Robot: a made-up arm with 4 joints. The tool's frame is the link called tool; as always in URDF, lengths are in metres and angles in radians. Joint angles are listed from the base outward. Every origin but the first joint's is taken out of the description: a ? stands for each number. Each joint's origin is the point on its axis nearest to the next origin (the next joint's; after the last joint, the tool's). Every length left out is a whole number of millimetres.
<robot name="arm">
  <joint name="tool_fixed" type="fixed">
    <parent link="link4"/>
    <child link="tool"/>
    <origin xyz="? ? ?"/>
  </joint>
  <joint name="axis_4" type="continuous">
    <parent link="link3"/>
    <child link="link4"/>
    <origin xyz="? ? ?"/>
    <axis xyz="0 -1 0"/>
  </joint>
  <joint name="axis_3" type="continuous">
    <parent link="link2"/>
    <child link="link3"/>
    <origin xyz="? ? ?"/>
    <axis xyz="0 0 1"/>
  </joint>
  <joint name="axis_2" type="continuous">
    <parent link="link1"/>
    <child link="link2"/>
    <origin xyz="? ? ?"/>
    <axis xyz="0 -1 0"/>
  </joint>
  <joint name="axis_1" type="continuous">
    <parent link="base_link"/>
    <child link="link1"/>
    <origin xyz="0 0 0.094"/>
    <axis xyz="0 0 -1"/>
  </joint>
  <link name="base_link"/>
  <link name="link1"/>
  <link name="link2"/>
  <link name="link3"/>
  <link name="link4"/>
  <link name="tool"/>
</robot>
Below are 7 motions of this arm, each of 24 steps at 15 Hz.
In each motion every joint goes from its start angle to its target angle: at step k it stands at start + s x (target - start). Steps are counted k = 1, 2, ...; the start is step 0. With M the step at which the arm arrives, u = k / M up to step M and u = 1 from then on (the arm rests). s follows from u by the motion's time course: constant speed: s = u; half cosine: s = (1 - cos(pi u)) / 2; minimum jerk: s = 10 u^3 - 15 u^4 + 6 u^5.
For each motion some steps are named. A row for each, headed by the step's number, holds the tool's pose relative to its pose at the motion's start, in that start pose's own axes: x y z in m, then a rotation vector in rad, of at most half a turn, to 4 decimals.
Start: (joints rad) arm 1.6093 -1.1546 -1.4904 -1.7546
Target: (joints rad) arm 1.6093 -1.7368 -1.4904 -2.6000
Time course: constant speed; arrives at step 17
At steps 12, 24:
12: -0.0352 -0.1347 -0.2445 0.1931 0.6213 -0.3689
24: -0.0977 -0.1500 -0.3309 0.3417 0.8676 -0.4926

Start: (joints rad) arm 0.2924 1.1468 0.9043 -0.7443
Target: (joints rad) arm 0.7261 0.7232 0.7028 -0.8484
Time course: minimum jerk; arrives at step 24
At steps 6, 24:
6: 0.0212 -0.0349 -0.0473 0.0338 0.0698 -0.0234
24: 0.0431 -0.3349 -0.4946 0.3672 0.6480 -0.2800

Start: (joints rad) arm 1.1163 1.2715 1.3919 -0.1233
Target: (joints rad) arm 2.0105 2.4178 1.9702 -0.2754
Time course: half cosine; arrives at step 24
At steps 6, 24:
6: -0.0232 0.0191 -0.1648 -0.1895 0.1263 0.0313
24: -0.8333 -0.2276 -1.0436 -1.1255 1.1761 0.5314

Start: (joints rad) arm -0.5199 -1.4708 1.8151 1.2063
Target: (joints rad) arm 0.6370 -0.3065 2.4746 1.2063
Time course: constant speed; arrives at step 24
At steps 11, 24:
11: -0.1335 0.2940 0.2117 -0.1496 -0.2611 0.6631
24: -0.3518 0.2587 0.1523 -0.6782 -0.2304 1.1719

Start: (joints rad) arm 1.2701 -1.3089 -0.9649 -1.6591
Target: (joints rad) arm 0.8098 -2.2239 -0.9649 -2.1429
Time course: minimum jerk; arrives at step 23
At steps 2, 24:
2: 0.0015 -0.0019 -0.0020 -0.0002 0.0037 -0.0058
24: 0.0084 -0.3422 -0.3287 0.4193 0.5688 -0.9336

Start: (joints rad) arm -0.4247 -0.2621 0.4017 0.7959
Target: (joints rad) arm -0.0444 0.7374 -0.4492 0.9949
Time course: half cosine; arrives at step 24
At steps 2, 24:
2: 0.0046 -0.0126 0.0083 -0.0184 -0.0197 -0.0109
24: -0.2710 -0.3876 0.6666 -0.9713 -1.2216 -0.6814

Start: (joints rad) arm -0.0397 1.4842 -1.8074 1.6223
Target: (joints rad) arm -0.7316 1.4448 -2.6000 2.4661
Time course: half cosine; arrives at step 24
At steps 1, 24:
1: -0.0006 -0.0008 0.0005 -0.0031 -0.0008 0.0010
24: -0.1252 -0.0656 0.1820 -0.4038 -0.2535 0.7034

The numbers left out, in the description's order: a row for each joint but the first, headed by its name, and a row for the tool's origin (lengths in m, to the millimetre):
tool: 0.398 0 0.058
axis_4: 0.384 0.144 0
axis_3: -0.09 0 -0.001
axis_2: 0.231 0.22 0

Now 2 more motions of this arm.
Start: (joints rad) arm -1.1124 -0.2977 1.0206 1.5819
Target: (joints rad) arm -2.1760 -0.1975 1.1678 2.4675
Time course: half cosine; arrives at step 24
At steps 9, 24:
9: -0.0822 0.1784 0.1630 0.3681 -0.2066 0.0187
24: -0.2995 0.2163 0.5588 1.1647 -0.5840 -0.3391

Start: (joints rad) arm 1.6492 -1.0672 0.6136 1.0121
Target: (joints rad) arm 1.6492 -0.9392 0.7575 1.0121
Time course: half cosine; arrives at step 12
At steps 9, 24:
9: -0.0112 0.0896 0.0585 0.0678 -0.0853 0.1230
24: -0.0151 0.1048 0.0684 0.0789 -0.0992 0.1449

